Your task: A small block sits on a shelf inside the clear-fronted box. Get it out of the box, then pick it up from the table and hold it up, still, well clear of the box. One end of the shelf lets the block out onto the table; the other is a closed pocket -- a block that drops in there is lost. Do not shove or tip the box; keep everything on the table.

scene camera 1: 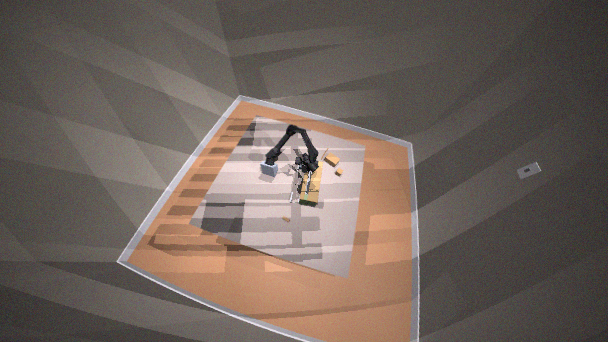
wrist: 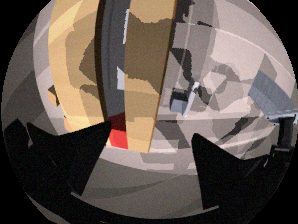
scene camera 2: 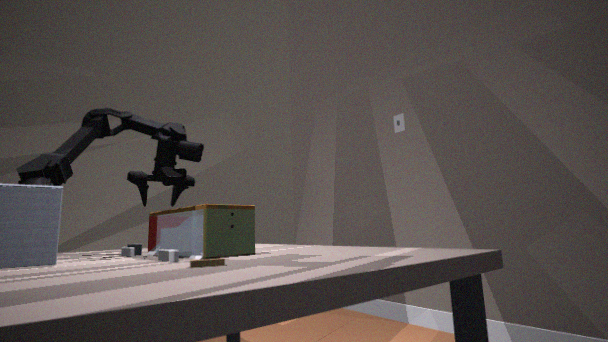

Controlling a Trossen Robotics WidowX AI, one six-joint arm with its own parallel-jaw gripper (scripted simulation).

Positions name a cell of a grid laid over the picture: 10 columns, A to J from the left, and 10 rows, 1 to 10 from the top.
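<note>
My gripper (scene camera 2: C7) (wrist: F6), visible. A box (scene camera 2: D7) (wrist: D4), visible too.
</note>
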